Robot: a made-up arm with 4 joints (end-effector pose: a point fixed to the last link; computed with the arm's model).
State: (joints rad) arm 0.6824 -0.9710 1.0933 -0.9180
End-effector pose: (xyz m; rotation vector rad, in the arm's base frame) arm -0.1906 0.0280 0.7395 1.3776 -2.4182 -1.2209
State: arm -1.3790 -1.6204 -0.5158 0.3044
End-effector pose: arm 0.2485 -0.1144 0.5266 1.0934 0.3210 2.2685
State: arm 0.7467 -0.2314 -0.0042 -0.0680
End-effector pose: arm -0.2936 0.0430 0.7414 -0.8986 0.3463 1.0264
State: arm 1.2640 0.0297 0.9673 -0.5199
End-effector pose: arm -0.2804 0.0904 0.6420 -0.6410 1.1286 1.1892
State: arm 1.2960 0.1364 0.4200 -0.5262
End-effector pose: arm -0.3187 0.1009 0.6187 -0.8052 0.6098 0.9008
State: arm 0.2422 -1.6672 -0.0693 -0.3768
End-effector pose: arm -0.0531 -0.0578 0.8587 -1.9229 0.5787 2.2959
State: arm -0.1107 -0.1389 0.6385 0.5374
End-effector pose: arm -0.0331 0.0402 0.8571 0.1022 1.1924 1.0414
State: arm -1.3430 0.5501 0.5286 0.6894
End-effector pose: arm 0.2386 0.1066 0.6587 0.5106 2.0907 0.0465
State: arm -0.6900 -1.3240 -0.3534 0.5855
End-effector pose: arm 0.1689 -0.1116 0.7564 0.3829 0.2911 2.1118
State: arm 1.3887 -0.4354 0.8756 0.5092
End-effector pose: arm -0.3271 0.0256 0.6256 -0.7967 0.1817 0.8665
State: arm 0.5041 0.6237 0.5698 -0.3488
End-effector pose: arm -0.1711 0.1266 0.8062 0.1558 1.0914 0.9707
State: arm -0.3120 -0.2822 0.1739 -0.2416
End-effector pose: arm 0.0039 0.0480 0.8495 -0.2807 1.5213 1.6178
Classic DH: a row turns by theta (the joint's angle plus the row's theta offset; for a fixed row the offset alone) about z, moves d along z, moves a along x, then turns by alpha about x. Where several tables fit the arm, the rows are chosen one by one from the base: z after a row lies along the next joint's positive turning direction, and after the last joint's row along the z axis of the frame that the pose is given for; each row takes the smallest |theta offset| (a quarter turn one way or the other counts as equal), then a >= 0, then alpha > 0; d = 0 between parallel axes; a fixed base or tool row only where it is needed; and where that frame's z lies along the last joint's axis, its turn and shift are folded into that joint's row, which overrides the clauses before.
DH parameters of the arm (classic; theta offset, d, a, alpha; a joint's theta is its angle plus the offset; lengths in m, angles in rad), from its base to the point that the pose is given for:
base (fixed): 0 0.56 -0.05 1.5708
joint 1: 0 -0.07 0.07 1.5708
joint 2: 0 -0.21 -0.13 1.5708
joint 3: -0.7815 -0.05 0.014 -2.3263
joint 4: 1.0641 -0.0574 0.0304 2.1046
tool (fixed): 3.0804 0.046 0 0

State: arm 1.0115 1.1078 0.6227 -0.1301
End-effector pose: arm -0.2650 0.1404 0.7420 0.4326 0.2888 0.6928
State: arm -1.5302 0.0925 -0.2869 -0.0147
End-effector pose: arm 0.2425 0.0849 0.6562 0.3981 2.0676 1.1975
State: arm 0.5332 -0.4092 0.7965 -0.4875
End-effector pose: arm -0.1800 0.0589 0.7811 -0.7616 1.7296 1.4970
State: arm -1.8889 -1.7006 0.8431 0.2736
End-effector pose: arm 0.1875 0.0057 0.3892 -0.9645 -0.8303 -2.0406
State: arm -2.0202 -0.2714 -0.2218 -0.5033
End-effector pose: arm 0.2370 0.0507 0.4956 -0.9736 -2.0833 -1.7806
